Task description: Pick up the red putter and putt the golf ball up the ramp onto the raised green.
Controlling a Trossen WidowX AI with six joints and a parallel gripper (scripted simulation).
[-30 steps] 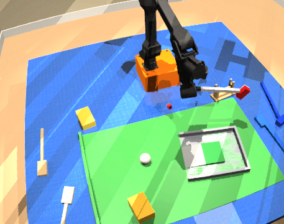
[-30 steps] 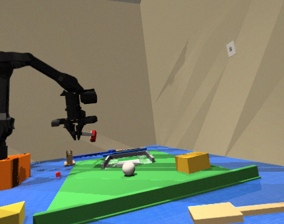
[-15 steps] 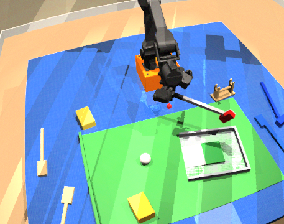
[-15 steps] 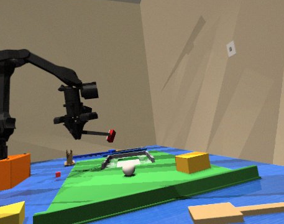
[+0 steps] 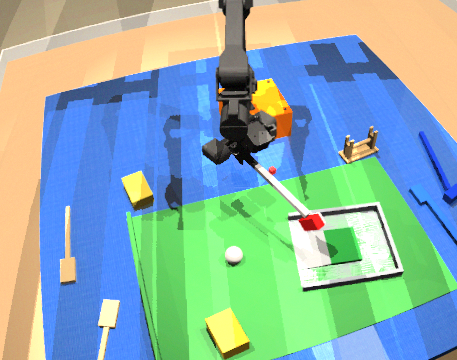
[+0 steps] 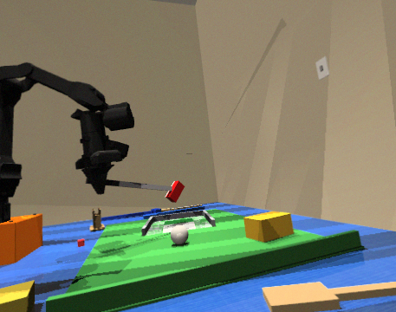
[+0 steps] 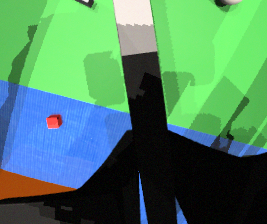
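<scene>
Right now the red putter is 110 mm ahead of my gripper tip, 40 mm to the left of it and 10 mm above it. The rest, counted from my gripper tip: wooden rack 40 mm behind, 380 mm to the left, 100 mm below; small red cube 60 mm behind, 100 mm to the left, 130 mm below; white golf ball 170 mm ahead, 90 mm to the right, 110 mm below.
</scene>
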